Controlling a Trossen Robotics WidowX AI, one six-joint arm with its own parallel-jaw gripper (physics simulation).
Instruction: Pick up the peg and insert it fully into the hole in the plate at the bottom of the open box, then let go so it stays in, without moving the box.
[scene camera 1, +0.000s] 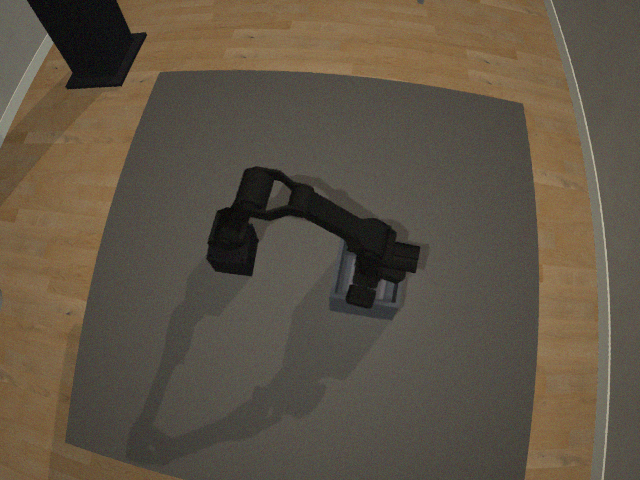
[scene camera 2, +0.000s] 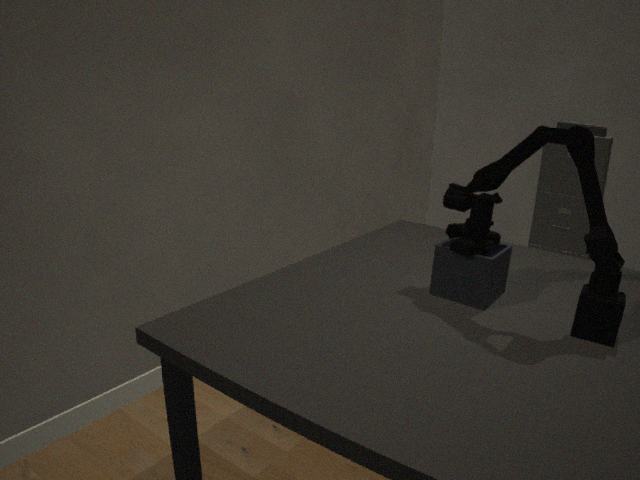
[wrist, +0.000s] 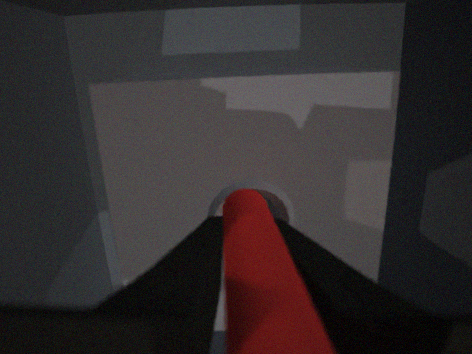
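Pixels of known places: gripper, fingertip midpoint: (scene camera 1: 368, 277) (wrist: 244, 231); arm's base at its link origin: (scene camera 1: 229, 240) (scene camera 2: 602, 294).
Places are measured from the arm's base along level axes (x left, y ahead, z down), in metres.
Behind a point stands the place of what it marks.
The red peg (wrist: 267, 285) @(x -0.042, y 0.364, z -0.014 m) shows in the wrist view between the two black fingers, its far end pointing down at the plate. My gripper (wrist: 244, 231) @(x -0.040, y 0.344, z 0.039 m) is shut on it. The pale plate (wrist: 160, 150) @(x -0.017, y 0.371, z 0.045 m) lies at the bottom of the open blue-grey box (scene camera 1: 338, 303) @(x -0.119, y 0.282, z 0.014 m) (scene camera 2: 462, 276) @(x 0.038, y 0.343, z 0.029 m). The round hole (wrist: 280, 206) @(x -0.052, y 0.349, z 0.044 m) is partly hidden behind the peg's tip and the fingers. The tip overlaps the hole, slightly left of its middle in that view; whether it has entered cannot be told. In both scene views the gripper's body is over the box, and the fingers and peg are hidden.
The box stands on the grey table (scene camera 1: 454, 361) @(x -0.223, y 0.601, z 0.104 m) (scene camera 2: 310, 335) @(x 0.422, y 0.536, z 0.103 m), its walls close around the fingers. The arm's base (scene camera 1: 232, 253) @(x -0.033, y 0.013, z 0.002 m) (scene camera 2: 598, 317) @(x 0.048, y -0.003, z 0.040 m) stands to the box's left in scene camera 1. A grey cabinet (scene camera 2: 558, 206) stands behind the table.
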